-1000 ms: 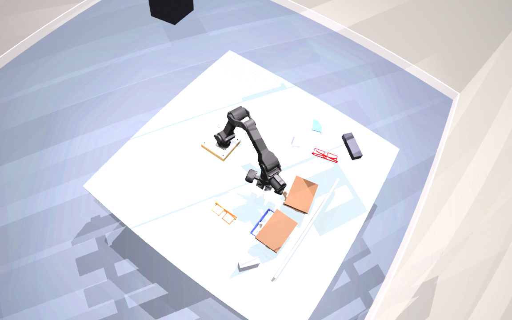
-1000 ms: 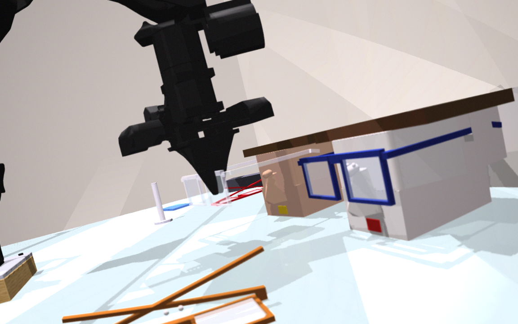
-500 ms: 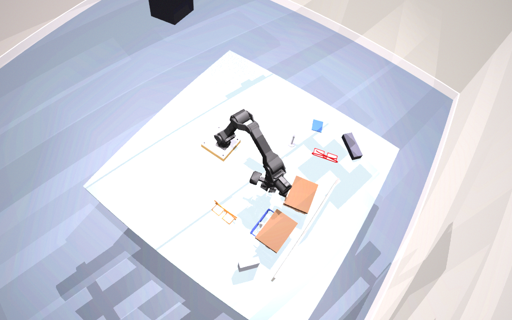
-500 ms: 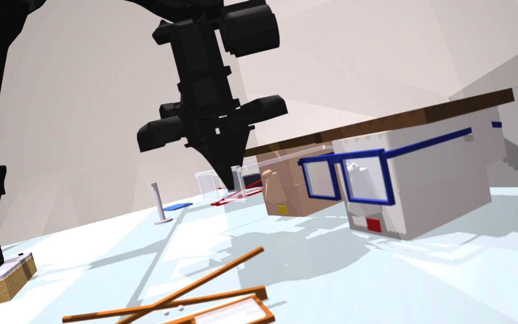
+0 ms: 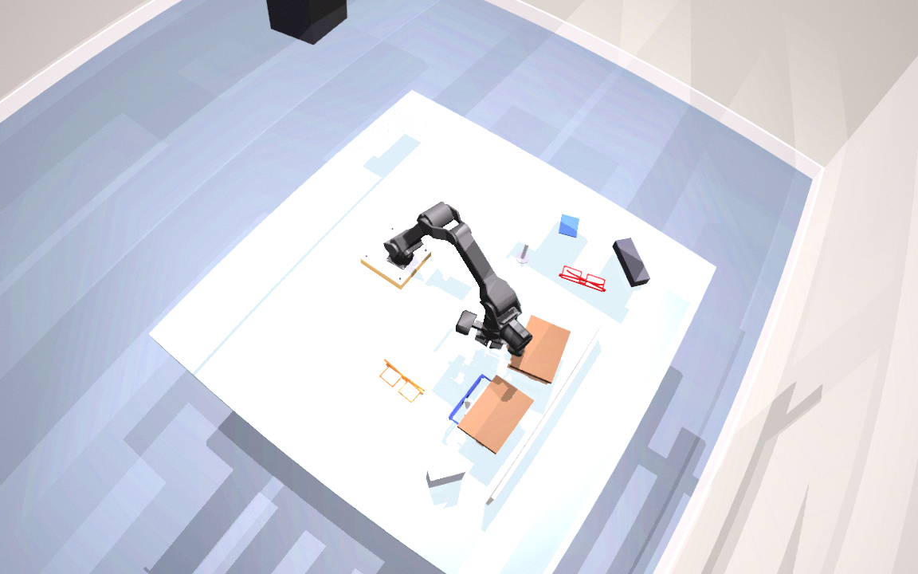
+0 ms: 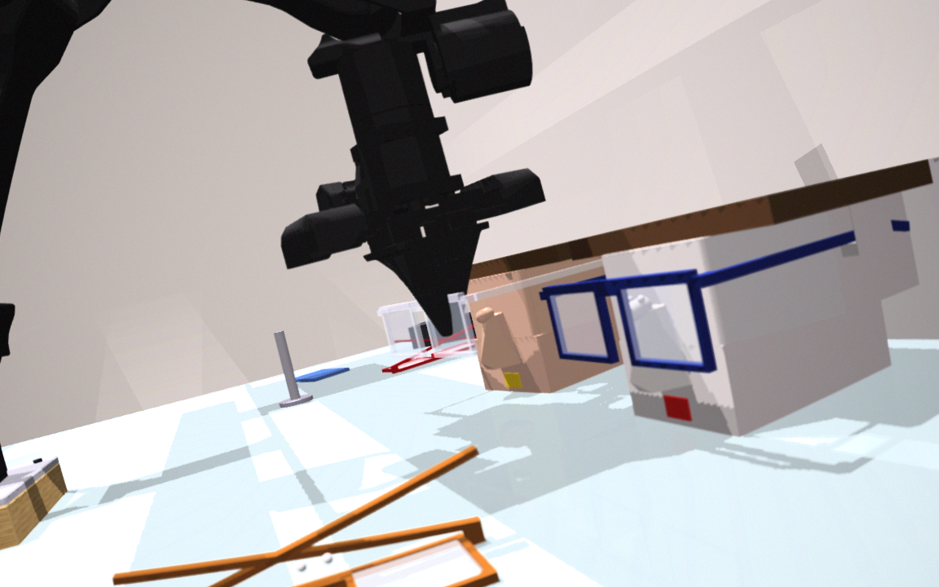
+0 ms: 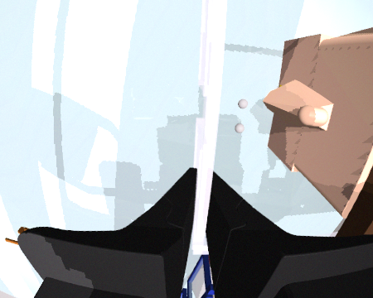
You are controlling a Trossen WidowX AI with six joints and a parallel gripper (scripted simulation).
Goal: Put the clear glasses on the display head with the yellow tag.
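The tan display head lies 100 mm ahead of my gripper tip, 50 mm to the left of it and 10 mm below it. Also, from my gripper tip: block (360 mm to the right, 70 mm ahead, 10 mm below); then white post (350 mm to the left, 50 mm behind, 40 mm below); then white head (170 mm to the right, 80 mm ahead, 10 mm below).
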